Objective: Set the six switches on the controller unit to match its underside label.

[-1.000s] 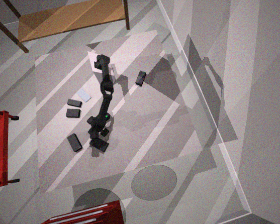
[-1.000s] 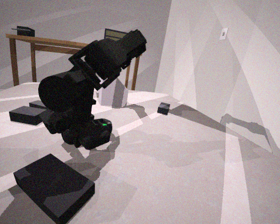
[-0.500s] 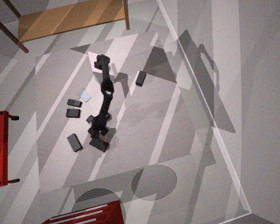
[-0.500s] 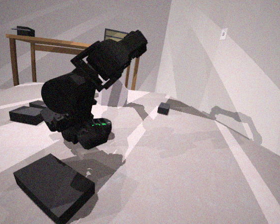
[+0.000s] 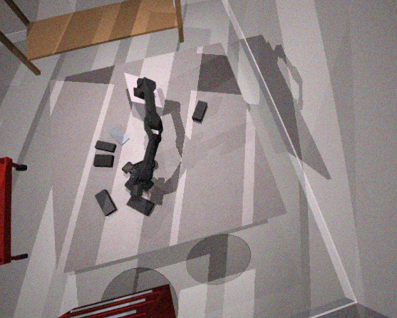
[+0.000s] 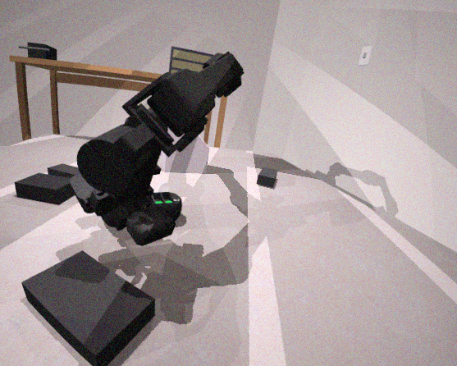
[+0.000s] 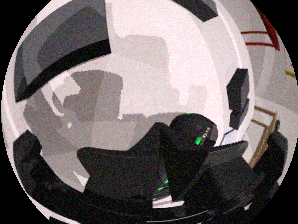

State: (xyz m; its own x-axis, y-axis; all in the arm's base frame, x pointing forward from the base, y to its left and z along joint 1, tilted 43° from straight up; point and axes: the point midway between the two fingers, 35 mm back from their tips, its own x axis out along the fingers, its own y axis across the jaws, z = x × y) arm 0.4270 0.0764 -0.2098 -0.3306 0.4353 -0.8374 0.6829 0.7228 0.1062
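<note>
The dark block lies 160 mm ahead of my gripper tip. From my gripper tip the other things lie so: dark box: 440 mm to the left, 370 mm behind, 10 mm above; grey plate: 300 mm behind, 100 mm to the right, 10 mm below.
</note>
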